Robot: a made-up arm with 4 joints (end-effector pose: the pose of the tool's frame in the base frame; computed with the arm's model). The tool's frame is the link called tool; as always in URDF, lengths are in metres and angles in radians. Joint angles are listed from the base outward.
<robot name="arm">
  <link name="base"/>
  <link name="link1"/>
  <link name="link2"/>
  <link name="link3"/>
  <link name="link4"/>
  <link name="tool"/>
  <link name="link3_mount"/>
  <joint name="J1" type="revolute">
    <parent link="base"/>
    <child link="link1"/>
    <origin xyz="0 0 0.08" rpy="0 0 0"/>
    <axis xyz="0 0 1"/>
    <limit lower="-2.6" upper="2.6" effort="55" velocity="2.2"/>
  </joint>
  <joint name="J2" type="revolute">
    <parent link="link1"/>
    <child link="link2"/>
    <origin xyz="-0.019 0.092 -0.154" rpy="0 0 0"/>
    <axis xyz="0 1 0"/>
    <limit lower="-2.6" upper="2.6" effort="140" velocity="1.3"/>
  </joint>
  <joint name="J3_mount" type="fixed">
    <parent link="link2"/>
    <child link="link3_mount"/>
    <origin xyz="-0.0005 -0.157 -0.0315" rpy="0 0 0"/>
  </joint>
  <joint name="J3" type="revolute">
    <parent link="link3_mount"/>
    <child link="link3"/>
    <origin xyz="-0.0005 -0.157 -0.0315" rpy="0 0 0"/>
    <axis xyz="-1 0 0"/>
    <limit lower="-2.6" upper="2.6" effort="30" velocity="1.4"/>
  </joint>
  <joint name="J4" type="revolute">
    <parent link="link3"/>
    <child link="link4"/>
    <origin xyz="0.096 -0.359 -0.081" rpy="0 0 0"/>
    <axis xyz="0 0 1"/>
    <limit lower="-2.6" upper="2.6" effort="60" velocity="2"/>
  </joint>
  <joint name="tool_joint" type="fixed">
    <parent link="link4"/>
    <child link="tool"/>
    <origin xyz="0.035 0.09 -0.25" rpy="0 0 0"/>
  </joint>
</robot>
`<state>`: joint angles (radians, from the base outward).
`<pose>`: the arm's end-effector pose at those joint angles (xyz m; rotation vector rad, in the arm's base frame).
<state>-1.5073 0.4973 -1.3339 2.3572</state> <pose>-0.0105 0.2647 -0.5408 -0.0679 -1.3716 0.3821</pose>
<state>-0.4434 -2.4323 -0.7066 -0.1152</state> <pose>0.0842 -0.2782 0.3909 -0.0637 -2.2428 0.5611</pose>
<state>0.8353 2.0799 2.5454 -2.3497</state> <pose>0.2420 0.2110 -0.4166 -0.5461 -1.1010 1.1182</pose>
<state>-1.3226 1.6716 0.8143 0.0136</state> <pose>-0.6583 -0.0364 -0.1926 0.4818 1.5776 -0.3199</pose>
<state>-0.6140 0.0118 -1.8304 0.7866</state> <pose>0.1244 0.1171 -0.3143 1.4060 -1.1741 0.1107</pose>
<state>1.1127 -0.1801 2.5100 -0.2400</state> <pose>0.1995 -0.0284 0.3164 -1.8978 -1.6176 0.1402</pose>
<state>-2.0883 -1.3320 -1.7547 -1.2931</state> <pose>-0.0397 -0.4148 0.0256 1.0181 -1.5053 -1.3985</pose>
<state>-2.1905 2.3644 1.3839 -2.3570</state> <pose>-0.5751 0.2793 -0.3925 -0.8123 1.8673 -1.6353</pose>
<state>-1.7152 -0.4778 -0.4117 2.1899</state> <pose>-0.4675 -0.1555 -0.5347 -0.5953 -0.2019 0.5575</pose>
